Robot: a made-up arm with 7 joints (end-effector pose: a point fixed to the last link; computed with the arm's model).
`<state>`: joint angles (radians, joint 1 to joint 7).
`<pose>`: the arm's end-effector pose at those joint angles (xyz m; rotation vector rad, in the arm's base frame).
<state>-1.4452 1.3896 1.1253 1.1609 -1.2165 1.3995 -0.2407</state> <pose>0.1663 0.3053 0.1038 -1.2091 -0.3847 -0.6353</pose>
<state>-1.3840 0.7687 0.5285 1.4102 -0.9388 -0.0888 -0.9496</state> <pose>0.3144 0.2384 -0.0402 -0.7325 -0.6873 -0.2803</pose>
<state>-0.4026 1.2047 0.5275 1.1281 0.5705 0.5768 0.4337</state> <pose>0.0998 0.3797 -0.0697 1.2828 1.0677 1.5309</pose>
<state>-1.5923 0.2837 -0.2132 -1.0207 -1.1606 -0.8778 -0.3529</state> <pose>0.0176 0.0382 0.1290 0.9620 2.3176 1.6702</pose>
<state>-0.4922 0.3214 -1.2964 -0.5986 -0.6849 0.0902 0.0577</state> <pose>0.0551 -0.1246 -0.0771 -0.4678 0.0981 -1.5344</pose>
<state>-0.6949 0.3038 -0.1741 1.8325 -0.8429 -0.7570 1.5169</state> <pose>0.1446 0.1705 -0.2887 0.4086 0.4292 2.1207</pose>
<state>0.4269 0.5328 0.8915 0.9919 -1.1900 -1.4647 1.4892</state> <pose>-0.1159 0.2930 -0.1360 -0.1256 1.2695 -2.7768</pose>
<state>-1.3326 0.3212 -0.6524 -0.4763 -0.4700 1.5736 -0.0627</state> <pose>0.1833 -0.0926 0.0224 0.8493 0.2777 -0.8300</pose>
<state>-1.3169 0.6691 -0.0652 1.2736 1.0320 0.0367 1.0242</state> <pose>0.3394 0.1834 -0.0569 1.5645 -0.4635 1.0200</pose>
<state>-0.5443 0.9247 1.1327 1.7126 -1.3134 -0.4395 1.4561</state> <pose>0.0743 0.3176 -0.2151 1.3071 -0.5229 -2.5115</pose>
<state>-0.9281 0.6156 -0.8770 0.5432 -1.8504 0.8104 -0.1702</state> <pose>0.2525 0.0077 -0.1791 -0.7447 1.2255 -0.7585</pose>
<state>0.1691 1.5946 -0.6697 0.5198 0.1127 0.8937 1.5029</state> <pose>0.0659 0.3416 -0.1185 2.9737 -0.0552 0.6330</pose>
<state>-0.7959 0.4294 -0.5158 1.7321 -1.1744 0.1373 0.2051</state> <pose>0.1684 0.1891 -0.2828 -0.1327 1.1199 0.8297</pose>
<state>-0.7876 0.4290 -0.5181 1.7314 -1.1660 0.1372 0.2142</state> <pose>0.1658 0.1895 -0.2841 -0.1150 1.1303 0.8358</pose>
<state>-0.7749 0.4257 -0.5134 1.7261 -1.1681 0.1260 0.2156</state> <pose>0.1632 0.1888 -0.2861 -0.1174 1.1287 0.8387</pose>
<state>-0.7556 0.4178 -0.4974 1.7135 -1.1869 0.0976 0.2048</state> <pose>0.1603 0.1864 -0.2894 -0.1516 1.1082 0.8375</pose>
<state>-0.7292 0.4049 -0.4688 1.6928 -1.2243 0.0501 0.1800</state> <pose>0.1573 0.1823 -0.2938 -0.2201 1.0649 0.8344</pose>
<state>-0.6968 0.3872 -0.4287 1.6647 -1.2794 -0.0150 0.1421</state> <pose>0.1538 0.1770 -0.2987 -0.3172 0.9975 0.8341</pose>
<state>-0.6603 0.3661 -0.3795 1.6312 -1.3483 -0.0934 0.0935</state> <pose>0.1497 0.1714 -0.3036 -0.4311 0.9079 0.8421</pose>
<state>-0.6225 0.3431 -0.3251 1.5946 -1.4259 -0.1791 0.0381</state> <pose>0.1448 0.1664 -0.3078 -0.5476 0.8010 0.8618</pose>
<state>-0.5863 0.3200 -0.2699 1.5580 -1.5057 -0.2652 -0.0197</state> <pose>0.1392 0.1623 -0.3112 -0.6533 0.6857 0.8930</pose>
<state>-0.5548 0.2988 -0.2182 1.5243 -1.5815 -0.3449 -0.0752</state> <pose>0.1336 0.1594 -0.3137 -0.7396 0.5723 0.9317</pose>
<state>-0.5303 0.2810 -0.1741 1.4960 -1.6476 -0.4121 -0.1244</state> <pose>0.1285 0.1573 -0.3153 -0.8035 0.4716 0.9707</pose>
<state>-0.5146 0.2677 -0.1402 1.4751 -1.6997 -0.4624 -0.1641</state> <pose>0.1249 0.1559 -0.3162 -0.8474 0.3915 1.0028</pose>
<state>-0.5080 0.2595 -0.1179 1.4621 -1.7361 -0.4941 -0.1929</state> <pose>0.1233 0.1549 -0.3164 -0.8759 0.3354 1.0227</pose>
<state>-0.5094 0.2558 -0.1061 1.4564 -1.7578 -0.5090 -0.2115</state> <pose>0.1239 0.1544 -0.3161 -0.8941 0.3018 1.0293</pose>
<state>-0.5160 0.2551 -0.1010 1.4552 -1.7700 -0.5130 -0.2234</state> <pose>0.1259 0.1541 -0.3154 -0.9069 0.2823 1.0268</pose>
